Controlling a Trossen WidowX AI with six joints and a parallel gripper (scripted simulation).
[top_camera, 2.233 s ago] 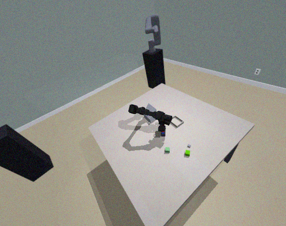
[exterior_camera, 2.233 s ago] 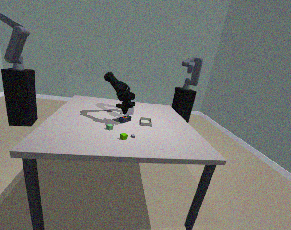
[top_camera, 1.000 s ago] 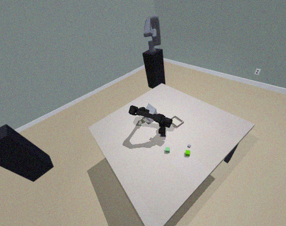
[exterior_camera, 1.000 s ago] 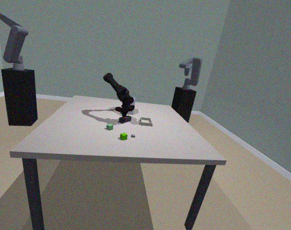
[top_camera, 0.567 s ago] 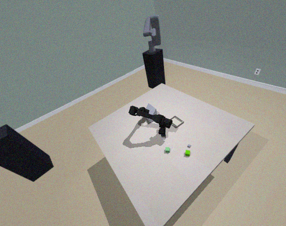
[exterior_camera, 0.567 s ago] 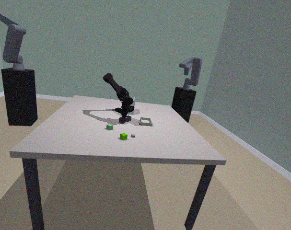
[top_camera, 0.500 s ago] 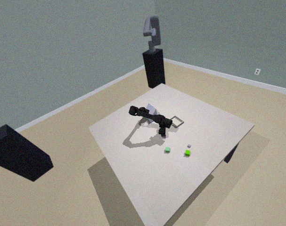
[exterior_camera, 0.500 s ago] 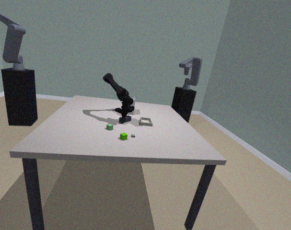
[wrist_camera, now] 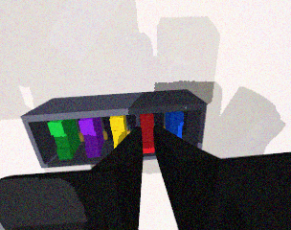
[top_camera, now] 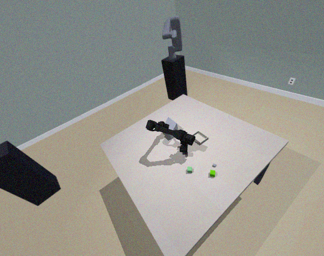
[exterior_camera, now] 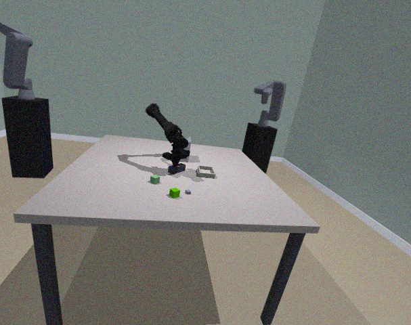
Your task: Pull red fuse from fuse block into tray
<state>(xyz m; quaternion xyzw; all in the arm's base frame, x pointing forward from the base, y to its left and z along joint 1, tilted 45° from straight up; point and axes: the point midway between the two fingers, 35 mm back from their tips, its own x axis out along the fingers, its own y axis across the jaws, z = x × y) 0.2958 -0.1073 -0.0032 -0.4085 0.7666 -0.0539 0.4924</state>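
Now: the yellow fuse 20 mm to the left of my gripper tip, 10 mm below it and 10 mm behind it. From my gripper tip the other things lie so: red fuse 10 mm below; blue fuse 20 mm to the right, 10 mm below, 10 mm ahead; purple fuse 30 mm to the left, 20 mm behind, 10 mm below.
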